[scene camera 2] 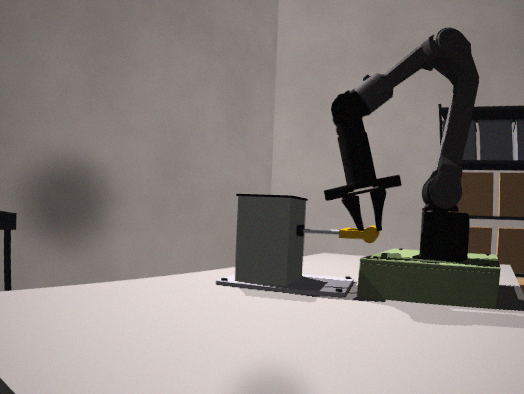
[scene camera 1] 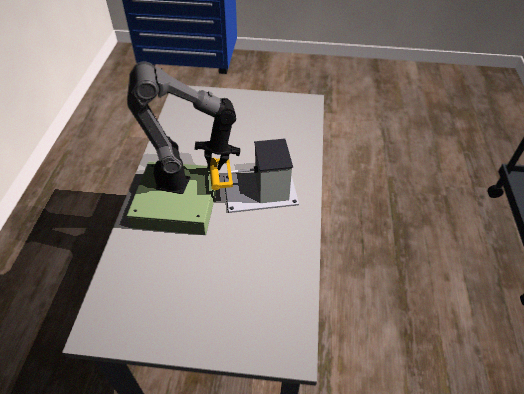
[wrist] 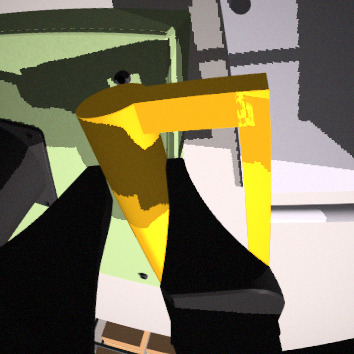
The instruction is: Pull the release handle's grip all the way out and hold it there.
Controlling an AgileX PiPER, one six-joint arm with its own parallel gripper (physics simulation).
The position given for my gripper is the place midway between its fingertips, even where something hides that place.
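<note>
Pale base plate (scene camera 2: 307, 284), (scene camera 1: 243, 196), (wrist: 300, 53) in sight. My gripper (scene camera 2: 370, 232), (wrist: 137, 180) in sight too.
</note>
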